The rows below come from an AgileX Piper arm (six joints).
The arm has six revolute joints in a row. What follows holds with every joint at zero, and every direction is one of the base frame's. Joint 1 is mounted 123.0 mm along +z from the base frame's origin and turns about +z. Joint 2 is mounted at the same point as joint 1 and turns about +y. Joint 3 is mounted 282.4 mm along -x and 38.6 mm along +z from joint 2 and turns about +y. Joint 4 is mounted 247.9 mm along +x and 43.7 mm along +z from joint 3 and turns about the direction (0.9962, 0, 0.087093). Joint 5 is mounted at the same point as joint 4 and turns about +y. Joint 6 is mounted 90.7 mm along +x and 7.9 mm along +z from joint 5 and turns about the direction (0.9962, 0, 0.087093). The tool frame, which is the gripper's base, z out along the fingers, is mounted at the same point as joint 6; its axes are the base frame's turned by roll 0.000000, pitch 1.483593 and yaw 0.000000 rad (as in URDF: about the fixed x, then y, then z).
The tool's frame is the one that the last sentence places.
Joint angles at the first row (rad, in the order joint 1, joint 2, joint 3, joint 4, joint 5, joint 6):
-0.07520 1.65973 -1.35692 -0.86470 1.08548 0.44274
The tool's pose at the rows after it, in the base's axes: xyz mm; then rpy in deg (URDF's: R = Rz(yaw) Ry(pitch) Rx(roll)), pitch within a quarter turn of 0, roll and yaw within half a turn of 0:
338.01, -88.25, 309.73, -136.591, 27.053, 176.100
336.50, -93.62, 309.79, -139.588, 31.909, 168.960
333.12, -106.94, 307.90, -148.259, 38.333, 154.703
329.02, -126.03, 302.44, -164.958, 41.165, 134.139
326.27, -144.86, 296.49, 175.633, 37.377, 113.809
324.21, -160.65, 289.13, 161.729, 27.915, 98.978
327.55, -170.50, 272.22, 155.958, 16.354, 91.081
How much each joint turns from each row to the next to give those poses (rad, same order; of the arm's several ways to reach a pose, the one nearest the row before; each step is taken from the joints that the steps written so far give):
-0.00079 0.00001 0.00001 -0.02033 0.00000 0.06574
-0.01567 -0.00001 0.00000 -0.00110 0.00105 0.12765
-0.04643 -0.00001 0.00002 0.03450 -0.01741 0.18326
-0.08090 0.00001 -0.00001 0.11733 -0.06311 0.15606
-0.09671 0.00002 -0.00003 0.19993 -0.10363 0.07747
-0.09200 0.00986 0.00001 0.24776 -0.07603 0.01256
-0.06359 0.04216 0.00002 0.23780 -0.02418 -0.02105

